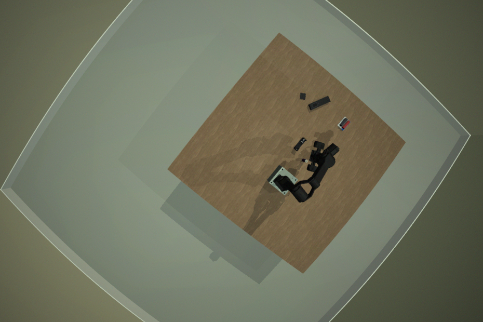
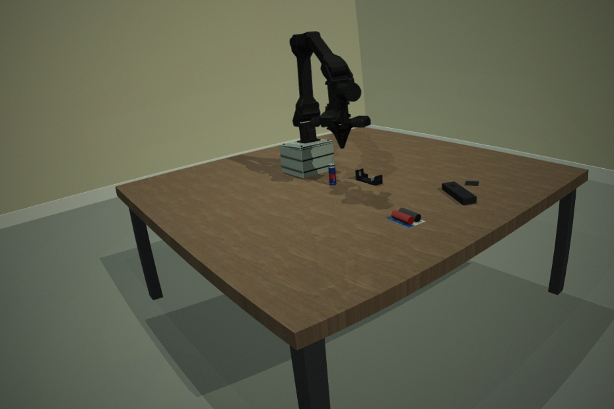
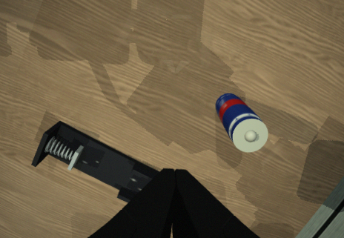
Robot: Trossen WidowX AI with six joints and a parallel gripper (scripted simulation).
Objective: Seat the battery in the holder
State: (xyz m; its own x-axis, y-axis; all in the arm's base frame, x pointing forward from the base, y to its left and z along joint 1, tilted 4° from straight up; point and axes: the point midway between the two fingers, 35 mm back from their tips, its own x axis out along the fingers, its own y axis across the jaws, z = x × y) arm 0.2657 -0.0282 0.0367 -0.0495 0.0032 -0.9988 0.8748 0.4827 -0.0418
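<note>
My gripper tip is now 40 mm past the battery, 20 mm to the left of it and 90 mm above it. Also, from my gripper tip: small card: 370 mm ahead, 50 mm to the right, 110 mm below; then long black box: 340 mm ahead, 190 mm to the left, 110 mm below; then small black square piece: 290 mm ahead, 300 mm to the left, 120 mm below.
</note>
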